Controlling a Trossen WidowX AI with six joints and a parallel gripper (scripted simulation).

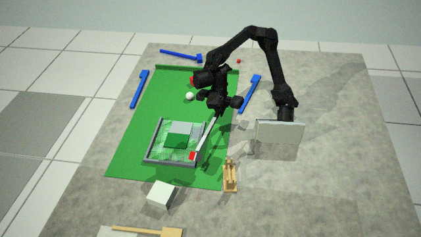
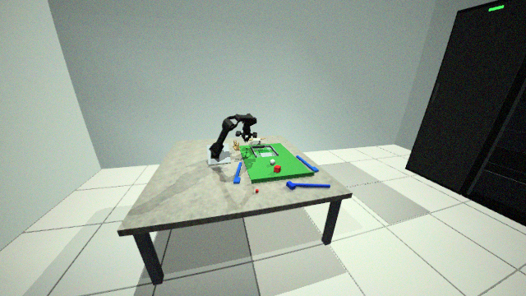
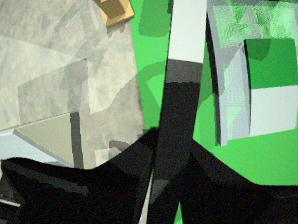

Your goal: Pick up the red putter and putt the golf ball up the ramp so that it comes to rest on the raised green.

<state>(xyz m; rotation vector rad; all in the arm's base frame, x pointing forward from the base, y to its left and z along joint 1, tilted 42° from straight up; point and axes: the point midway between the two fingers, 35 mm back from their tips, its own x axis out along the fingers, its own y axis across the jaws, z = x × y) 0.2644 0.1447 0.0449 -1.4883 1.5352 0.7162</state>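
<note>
My gripper tip is 20 mm short of the red putter, 110 mm to the right of it and 20 mm below it. Round my gripper tip: white block: 160 mm ahead, 340 mm to the left, 110 mm below; white golf ball: 200 mm ahead, 210 mm to the right, 110 mm below; wooden stand: 80 mm behind, 210 mm to the left, 100 mm below.
</note>
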